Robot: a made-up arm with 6 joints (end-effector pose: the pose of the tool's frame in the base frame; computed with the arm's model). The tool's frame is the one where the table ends.
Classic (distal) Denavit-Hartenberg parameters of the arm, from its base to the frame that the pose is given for. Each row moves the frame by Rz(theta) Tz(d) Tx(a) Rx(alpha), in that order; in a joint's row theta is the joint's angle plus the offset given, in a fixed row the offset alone. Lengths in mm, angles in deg.
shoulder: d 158; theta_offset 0; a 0; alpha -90
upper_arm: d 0; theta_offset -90; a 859; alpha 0
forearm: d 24; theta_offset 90; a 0; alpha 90
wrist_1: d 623; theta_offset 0; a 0; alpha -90
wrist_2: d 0; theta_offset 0; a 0; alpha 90
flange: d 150; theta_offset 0; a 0; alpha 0
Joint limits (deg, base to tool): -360..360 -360..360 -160..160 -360..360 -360..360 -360..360
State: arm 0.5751 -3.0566 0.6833 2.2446 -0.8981 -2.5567
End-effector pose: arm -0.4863 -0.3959 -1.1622 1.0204 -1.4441 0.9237
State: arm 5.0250 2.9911 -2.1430 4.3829 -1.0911 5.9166
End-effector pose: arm 0.3507 -0.5976 -0.2657 -1.9207 0.6818 -2.2224
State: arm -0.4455 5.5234 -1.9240 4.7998 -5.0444 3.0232
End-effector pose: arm -0.8624 0.2819 0.1835 1.7297 1.5937 -1.7892
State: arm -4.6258 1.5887 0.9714 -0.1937 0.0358 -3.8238
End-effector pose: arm -0.1335 1.2722 -0.5061 -0.8554 -2.7154 -0.7413
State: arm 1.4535 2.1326 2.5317 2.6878 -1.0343 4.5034
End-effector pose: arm 0.0349 0.0186 -0.2175 0.6437 -0.7539 2.5417
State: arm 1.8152 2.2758 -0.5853 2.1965 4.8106 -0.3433
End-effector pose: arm -0.2149 1.2624 -0.5616 0.9794 2.1021 0.7714
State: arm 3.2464 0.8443 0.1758 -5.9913 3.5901 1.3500
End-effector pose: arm -1.0190 -0.1125 1.0370 -1.7070 0.7929 -1.3154
